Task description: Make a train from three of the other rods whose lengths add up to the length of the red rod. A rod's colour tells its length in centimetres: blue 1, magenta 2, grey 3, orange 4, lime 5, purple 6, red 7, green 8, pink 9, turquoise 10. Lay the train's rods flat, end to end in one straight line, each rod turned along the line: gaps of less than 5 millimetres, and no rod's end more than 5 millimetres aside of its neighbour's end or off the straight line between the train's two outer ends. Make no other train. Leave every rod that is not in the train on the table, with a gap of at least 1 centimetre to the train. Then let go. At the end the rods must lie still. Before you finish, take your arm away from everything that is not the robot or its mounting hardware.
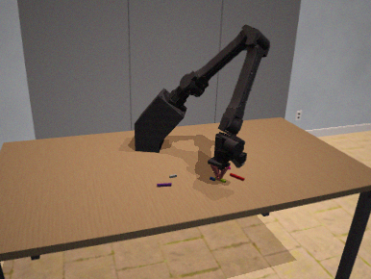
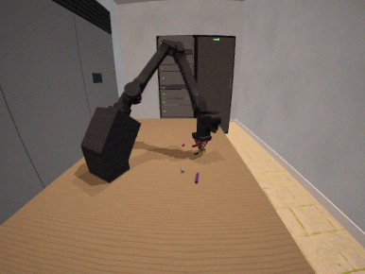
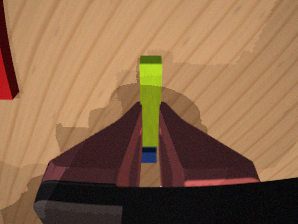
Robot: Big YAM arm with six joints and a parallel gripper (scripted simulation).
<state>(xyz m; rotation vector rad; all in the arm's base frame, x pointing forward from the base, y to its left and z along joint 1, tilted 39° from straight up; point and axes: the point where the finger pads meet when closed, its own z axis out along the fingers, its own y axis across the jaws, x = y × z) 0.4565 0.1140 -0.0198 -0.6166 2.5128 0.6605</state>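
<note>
Now: hand 10 mm short of the lime rod and 10 mm above it. Round my hand: grey rod (170 mm to the right, 100 mm behind, 20 mm below); then magenta rod (100 mm behind, 90 mm to the left, 20 mm below); then red rod (90 mm to the left, 20 mm below, 10 mm behind).
</note>
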